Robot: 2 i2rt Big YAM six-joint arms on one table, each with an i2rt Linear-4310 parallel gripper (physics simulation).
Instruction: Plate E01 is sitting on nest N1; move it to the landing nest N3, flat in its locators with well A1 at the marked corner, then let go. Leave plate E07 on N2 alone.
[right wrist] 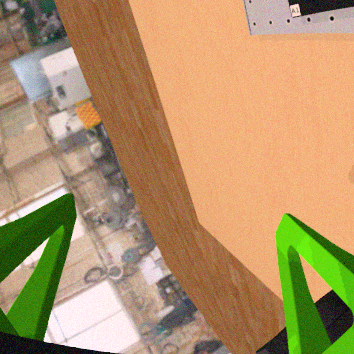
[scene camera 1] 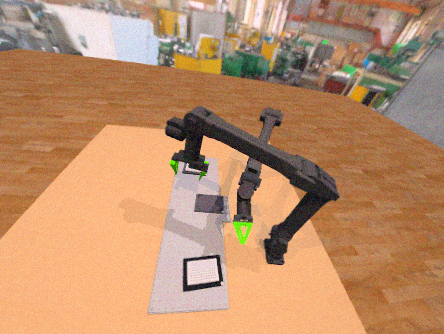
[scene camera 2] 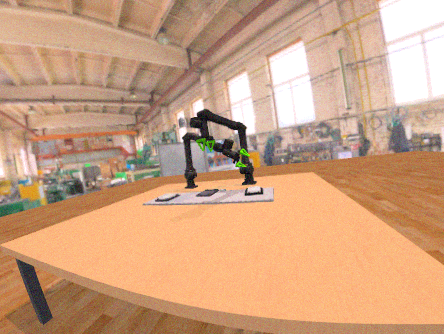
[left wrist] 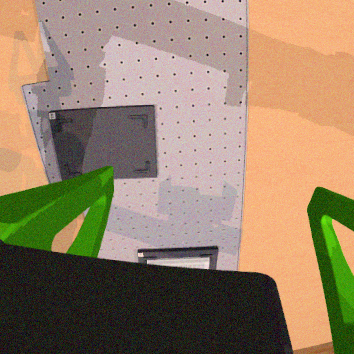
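A grey perforated baseplate (scene camera 1: 191, 245) lies on the table. It carries a white gridded tile in a black frame (scene camera 1: 201, 272) at the near end, a dark grey flat tile (scene camera 1: 211, 203) in the middle and a white-topped tile (scene camera 1: 195, 166) at the far end. One gripper (scene camera 1: 189, 166) with green fingers hangs open just above the far tile. The other gripper (scene camera 1: 242, 233) hangs beside the plate's right edge, fingers looking close together in that view. The left wrist view shows open fingers (left wrist: 211, 218) over the dark tile (left wrist: 105, 140). The right wrist view shows open, empty fingers (right wrist: 175, 267).
The arm bases stand at the right (scene camera 1: 275, 252). The table's wooden edge shows in the right wrist view, with a plate corner labelled A1 (right wrist: 295, 10).
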